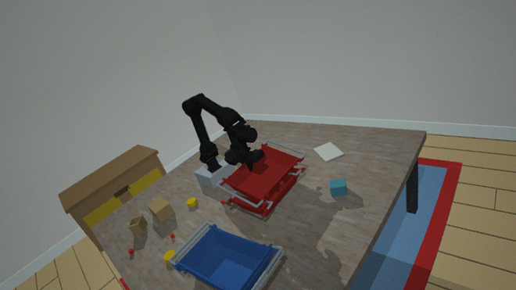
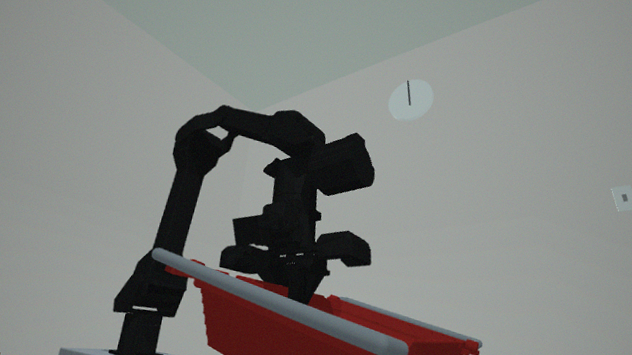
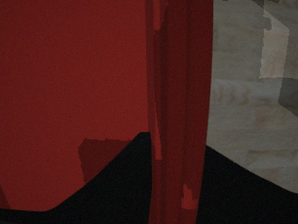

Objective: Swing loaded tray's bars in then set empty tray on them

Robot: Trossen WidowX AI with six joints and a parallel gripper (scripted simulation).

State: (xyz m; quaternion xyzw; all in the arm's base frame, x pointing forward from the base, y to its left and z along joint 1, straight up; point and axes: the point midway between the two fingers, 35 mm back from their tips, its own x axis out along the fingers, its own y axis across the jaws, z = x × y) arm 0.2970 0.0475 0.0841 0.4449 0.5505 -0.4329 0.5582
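Now: the red tray 8 cm ahead of my gripper tip, 2 cm to the left of it and 1 cm above it. The rest, counted from my gripper tip: teal cube (32 cm ahead, 18 cm to the left, 10 cm below); white sheet (40 cm to the left, 12 cm below, 8 cm ahead).
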